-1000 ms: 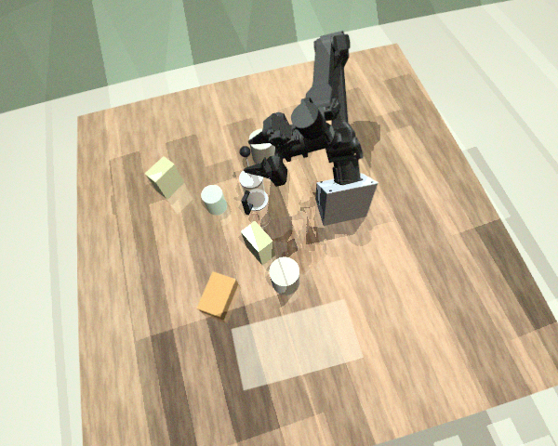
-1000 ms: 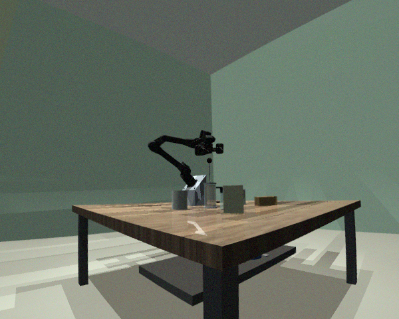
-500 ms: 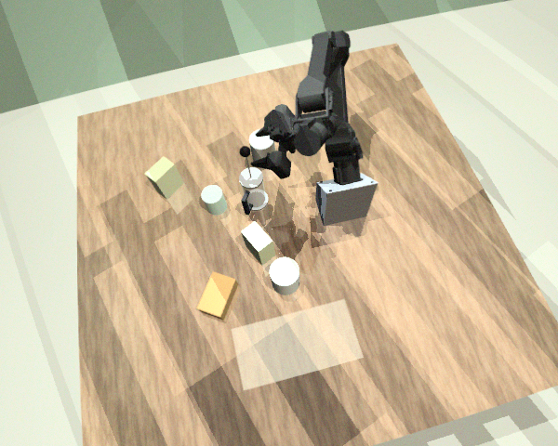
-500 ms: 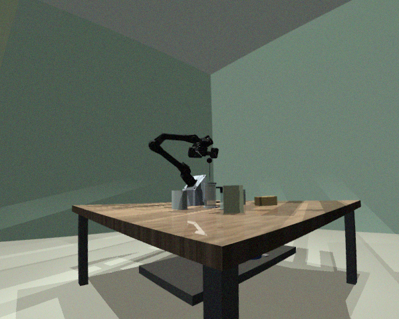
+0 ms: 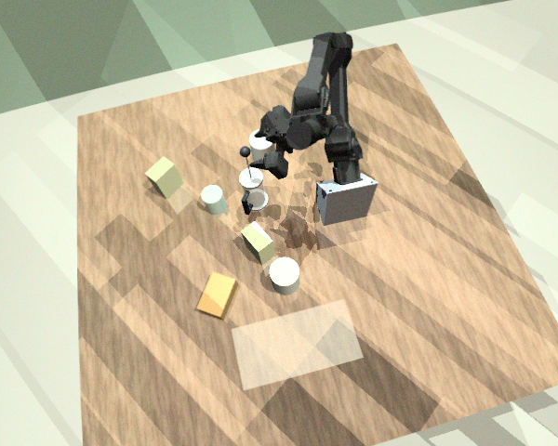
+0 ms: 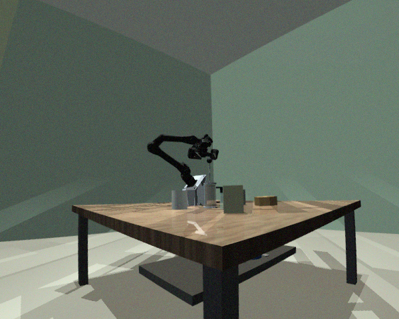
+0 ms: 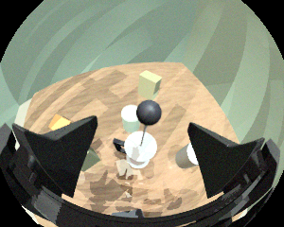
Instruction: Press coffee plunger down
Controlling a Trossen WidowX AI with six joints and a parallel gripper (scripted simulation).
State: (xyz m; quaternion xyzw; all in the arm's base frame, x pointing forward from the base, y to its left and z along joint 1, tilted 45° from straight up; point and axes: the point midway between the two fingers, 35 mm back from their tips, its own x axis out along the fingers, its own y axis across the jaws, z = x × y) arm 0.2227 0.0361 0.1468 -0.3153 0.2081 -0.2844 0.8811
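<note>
My gripper tip is now 3 cm short of the coffee press and 14 cm above it. The rest, counted from my gripper tip: pale green cylinder (14 cm ahead, 3 cm to the right, 23 cm below); then orange box (20 cm ahead, 26 cm to the left, 25 cm below).
</note>
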